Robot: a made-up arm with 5 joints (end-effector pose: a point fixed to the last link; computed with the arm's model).
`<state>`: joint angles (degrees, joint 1 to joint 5).
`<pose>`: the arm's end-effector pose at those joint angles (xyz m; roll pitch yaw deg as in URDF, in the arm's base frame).
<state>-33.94 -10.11 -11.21 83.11 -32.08</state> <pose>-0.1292 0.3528 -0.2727 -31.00 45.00 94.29</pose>
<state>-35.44 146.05 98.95 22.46 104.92</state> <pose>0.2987 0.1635 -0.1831 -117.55 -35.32 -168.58</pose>
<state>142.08 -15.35 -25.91 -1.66 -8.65</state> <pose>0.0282 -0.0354 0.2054 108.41 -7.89 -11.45</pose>
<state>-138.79 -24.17 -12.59 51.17 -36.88</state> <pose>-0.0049 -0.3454 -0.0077 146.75 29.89 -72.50</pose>
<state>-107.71 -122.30 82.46 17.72 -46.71</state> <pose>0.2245 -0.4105 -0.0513 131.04 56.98 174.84</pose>
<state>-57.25 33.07 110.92 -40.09 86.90</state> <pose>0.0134 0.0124 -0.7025 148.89 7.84 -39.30</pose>
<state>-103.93 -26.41 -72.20 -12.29 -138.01</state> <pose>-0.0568 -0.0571 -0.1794 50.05 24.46 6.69</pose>
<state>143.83 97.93 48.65 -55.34 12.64</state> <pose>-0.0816 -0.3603 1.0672 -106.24 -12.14 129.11</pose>
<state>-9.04 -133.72 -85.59 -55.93 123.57</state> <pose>0.3816 0.2365 0.2848 49.60 -48.17 120.76</pose>
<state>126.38 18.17 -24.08 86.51 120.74</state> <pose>-0.2161 -0.1066 0.8631 -112.57 -67.42 -27.02</pose>
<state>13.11 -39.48 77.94 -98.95 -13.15</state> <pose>-0.3968 -0.0249 -0.3722 -32.61 88.04 -71.00</pose>
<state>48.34 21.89 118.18 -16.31 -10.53</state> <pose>-0.0264 0.7848 0.2717 159.06 19.87 1.76</pose>
